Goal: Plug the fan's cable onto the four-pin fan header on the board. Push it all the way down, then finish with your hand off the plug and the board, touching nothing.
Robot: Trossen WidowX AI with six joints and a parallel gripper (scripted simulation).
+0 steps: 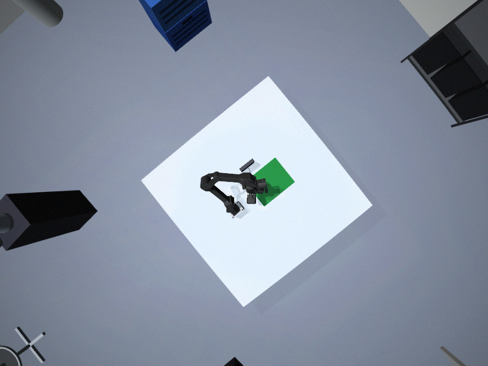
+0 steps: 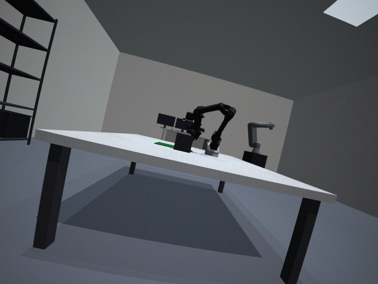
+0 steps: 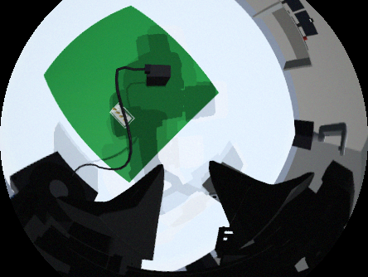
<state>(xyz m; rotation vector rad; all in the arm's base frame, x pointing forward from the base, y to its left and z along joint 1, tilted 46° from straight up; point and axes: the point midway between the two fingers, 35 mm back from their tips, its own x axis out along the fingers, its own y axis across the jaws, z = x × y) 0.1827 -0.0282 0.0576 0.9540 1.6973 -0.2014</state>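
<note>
Now: gripper tip 9 cm short of the black plug, 6 cm to the left of it and 7 cm above it. Round my gripper tip: fan (10 cm ahead, 17 cm to the left, 3 cm below); then green board (15 cm ahead, 3 cm to the right, 11 cm below); then white four-pin header (9 cm ahead, 1 cm to the left, 9 cm below).
</note>
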